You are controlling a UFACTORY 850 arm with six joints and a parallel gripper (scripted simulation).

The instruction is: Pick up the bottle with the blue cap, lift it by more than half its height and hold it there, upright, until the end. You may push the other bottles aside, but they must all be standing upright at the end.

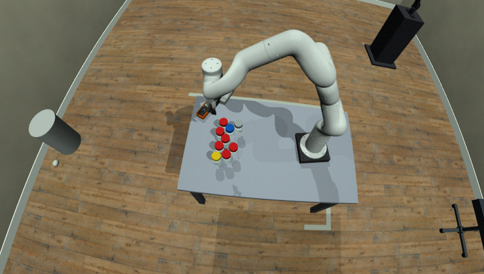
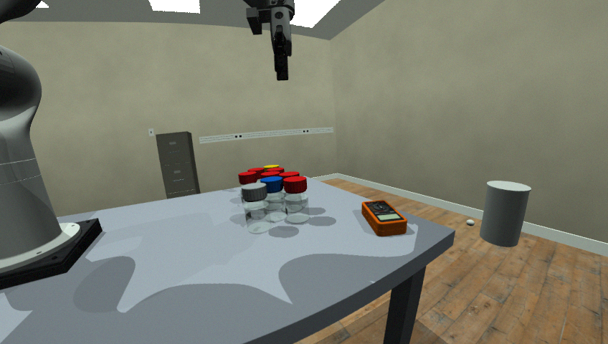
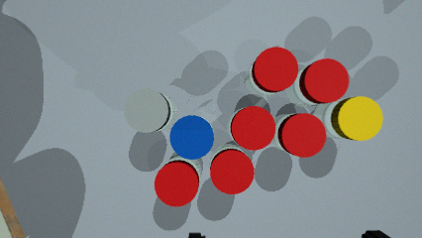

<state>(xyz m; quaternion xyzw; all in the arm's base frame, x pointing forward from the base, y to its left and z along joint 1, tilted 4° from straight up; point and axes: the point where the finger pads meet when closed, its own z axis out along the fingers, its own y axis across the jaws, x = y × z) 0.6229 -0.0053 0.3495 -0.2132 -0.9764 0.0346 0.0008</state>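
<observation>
My hand is 330 mm above the blue-capped bottle, 60 mm past it and 30 mm to the left of it. From my hand the other things lie so: grey-capped bottle (330 mm below, 120 mm behind, 70 mm to the right); yellow-capped bottle (330 mm below, 170 mm to the left); orange multimeter (360 mm below, 210 mm to the right, 130 mm ahead).
</observation>
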